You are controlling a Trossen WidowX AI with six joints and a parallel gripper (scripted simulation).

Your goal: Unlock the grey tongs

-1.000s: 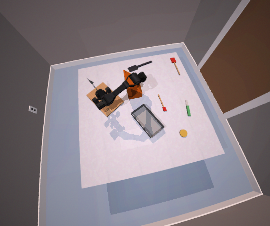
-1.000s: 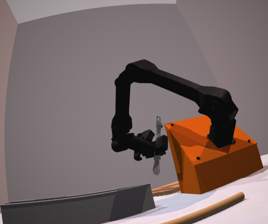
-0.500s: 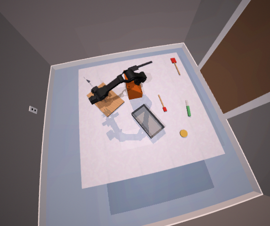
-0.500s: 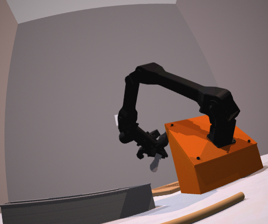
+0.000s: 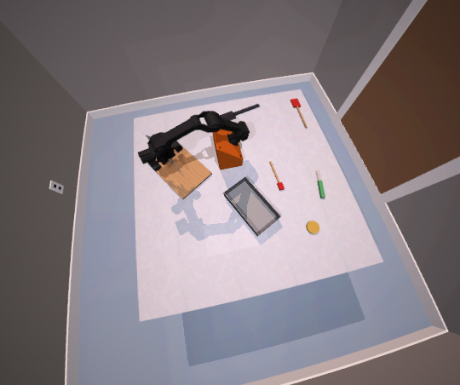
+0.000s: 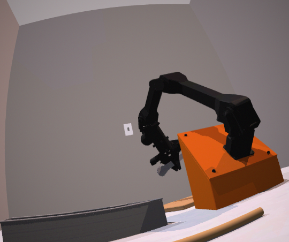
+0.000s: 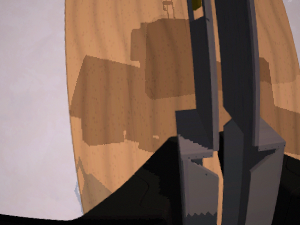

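Right now the wooden board is 1 cm behind my gripper tip, 3 cm to the left of it and 14 cm below it. The rest, counted from my gripper tip: black spatula: 38 cm behind, 48 cm to the left, 14 cm below; roasting tin: 33 cm ahead, 41 cm to the left, 12 cm below.
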